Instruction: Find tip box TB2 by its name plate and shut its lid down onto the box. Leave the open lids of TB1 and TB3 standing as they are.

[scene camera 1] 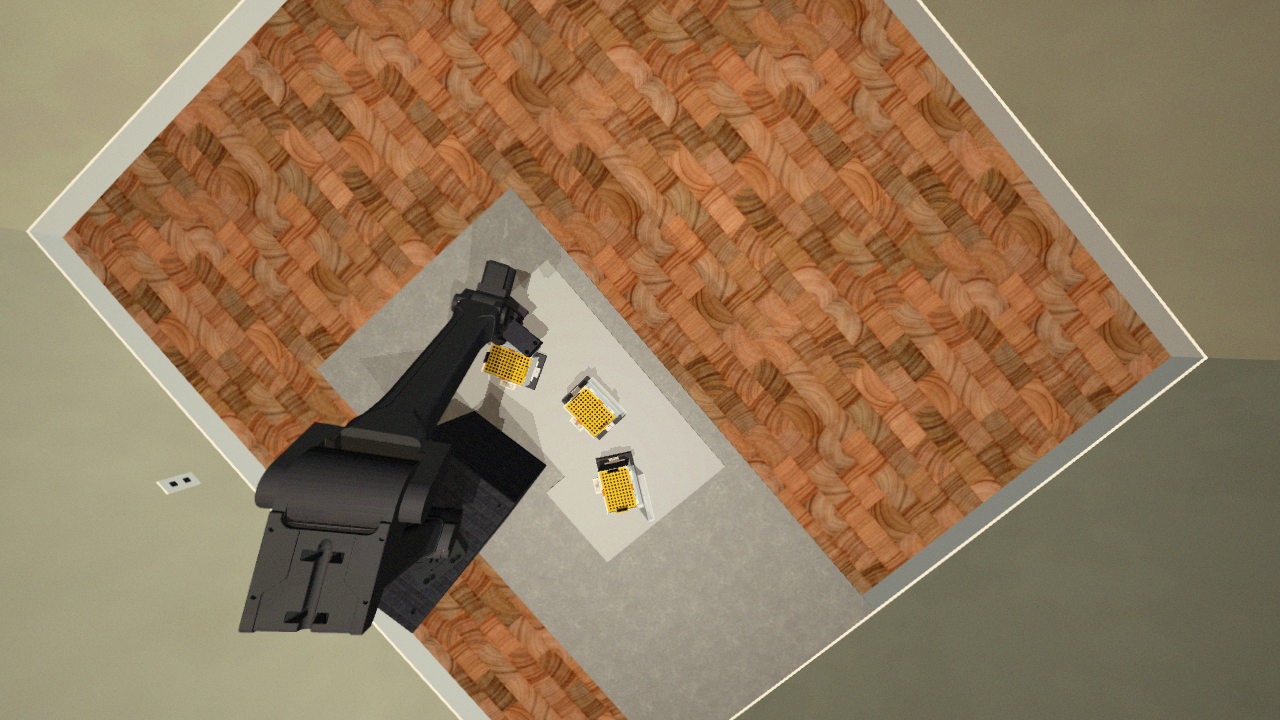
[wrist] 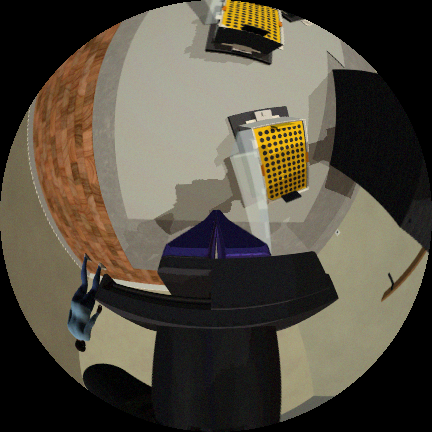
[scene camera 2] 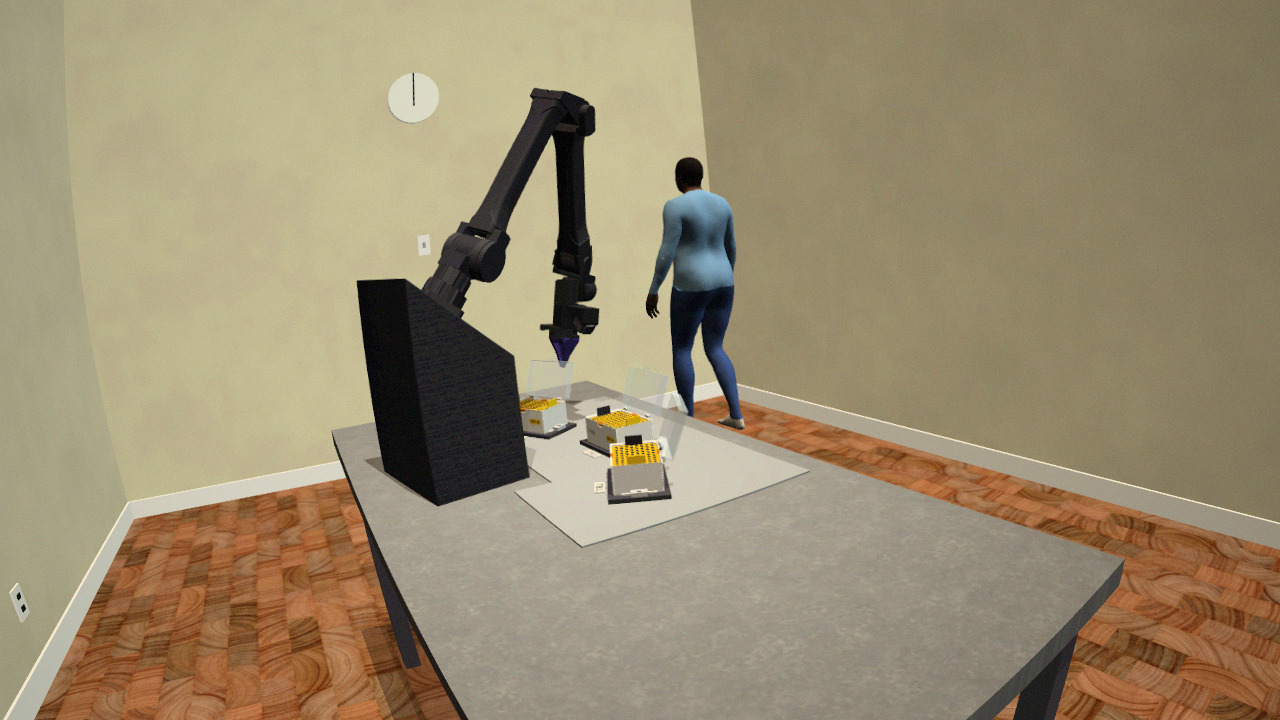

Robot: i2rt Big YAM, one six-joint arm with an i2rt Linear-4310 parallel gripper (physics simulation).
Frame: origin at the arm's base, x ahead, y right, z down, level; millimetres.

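Seen in the pictures: gripper, fingertip midpoint: [wrist: 215, 215] [scene camera 2: 562, 367]; arm's base, link origin: [scene camera 2: 434, 311].
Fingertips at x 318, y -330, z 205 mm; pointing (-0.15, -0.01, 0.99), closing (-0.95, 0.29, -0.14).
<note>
Offsets run from my fingertips to a thing's top centre. "*": to the spot under its first point. Level surfaces: height alone.
Three tip boxes with yellow racks stand in a row. The far one @(dx -94, dy +65, dz +46 mm) [scene camera 1: 507, 364] [scene camera 2: 543, 416] [wrist: 283, 160] has its clear lid @(dx -41, dy +25, dz -33 mm) [scene camera 2: 549, 380] [wrist: 252, 192] standing open. The middle box @(dx +16, dy +294, dz +55 mm) [scene camera 1: 590, 410] [scene camera 2: 617, 431] [wrist: 252, 22] has its clear lid @(* dx +97, dy +271, dz +22 mm) [scene camera 2: 644, 392] up too. The near box @(dx -34, dy +508, dz +55 mm) [scene camera 1: 617, 488] [scene camera 2: 636, 474] has its open lid @(* dx +55, dy +538, dz -23 mm) [scene camera 1: 646, 497] at its side. The plate lettering is too small to read, so I cannot tell which is TB2. My gripper [scene camera 2: 562, 363] [wrist: 215, 215] is shut and empty, near the top of the far box's lid; its tips are hidden in scene camera 1.
A black pedestal [scene camera 1: 496, 461] [scene camera 2: 460, 402] [wrist: 375, 130] stands beside the boxes. The boxes stand on a pale mat @(dz +120 mm) [scene camera 1: 680, 456] [scene camera 2: 581, 528] [wrist: 160, 125] on the grey table @(dz +124 mm) [scene camera 1: 716, 582] [scene camera 2: 760, 582]. A person [scene camera 2: 702, 241] [wrist: 81, 310] stands beyond the table.
</note>
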